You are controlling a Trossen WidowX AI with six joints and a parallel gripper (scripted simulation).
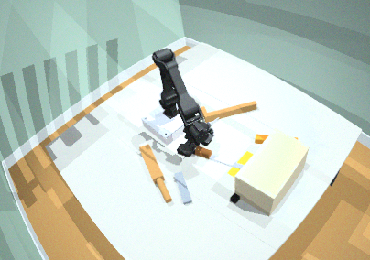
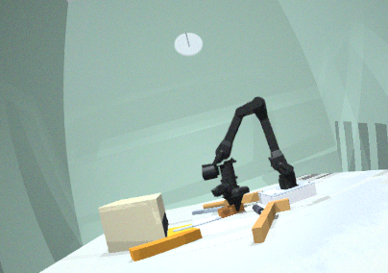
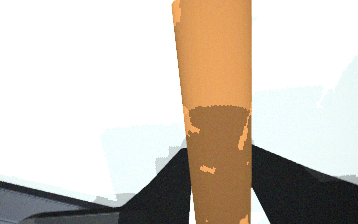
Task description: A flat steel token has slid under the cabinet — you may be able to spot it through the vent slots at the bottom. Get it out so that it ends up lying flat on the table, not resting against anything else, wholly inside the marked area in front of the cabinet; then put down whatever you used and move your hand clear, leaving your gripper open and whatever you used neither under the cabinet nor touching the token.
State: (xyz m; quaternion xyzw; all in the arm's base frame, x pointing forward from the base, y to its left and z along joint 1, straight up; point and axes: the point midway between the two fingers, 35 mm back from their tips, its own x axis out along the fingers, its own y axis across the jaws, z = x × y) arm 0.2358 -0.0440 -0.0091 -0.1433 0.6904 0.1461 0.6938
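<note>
Right now my gripper tip is 16 cm to the left of the grey flat bar and 12 cm short of it. From my gripper tip the other things lie so: orange paddle: 21 cm to the right, 1 cm ahead, 1 cm above; orange bar: 31 cm to the left, 23 cm ahead, 1 cm above.
</note>
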